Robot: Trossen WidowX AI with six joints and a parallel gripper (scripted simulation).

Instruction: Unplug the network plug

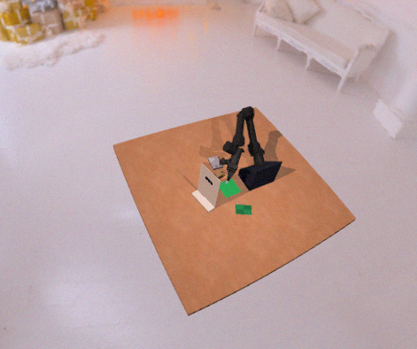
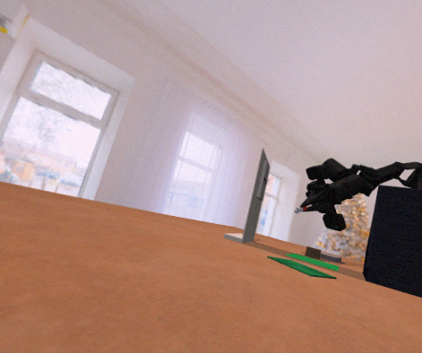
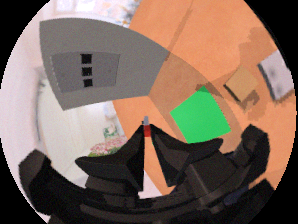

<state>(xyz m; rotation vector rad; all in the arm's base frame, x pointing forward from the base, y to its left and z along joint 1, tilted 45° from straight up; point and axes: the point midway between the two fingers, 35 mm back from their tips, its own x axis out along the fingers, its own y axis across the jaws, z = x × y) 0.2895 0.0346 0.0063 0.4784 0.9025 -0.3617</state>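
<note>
Now: gripper tip 130 mm above the green marked square, 50 mm past it and 20 mm to the left of it. From my gripper tip the other things lie so: network plug: right at my gripper tip; then tan block: 140 mm to the right, 110 mm below, 40 mm behind; then upright panel: 140 mm ahead, 20 mm to the right, 10 mm below.
</note>
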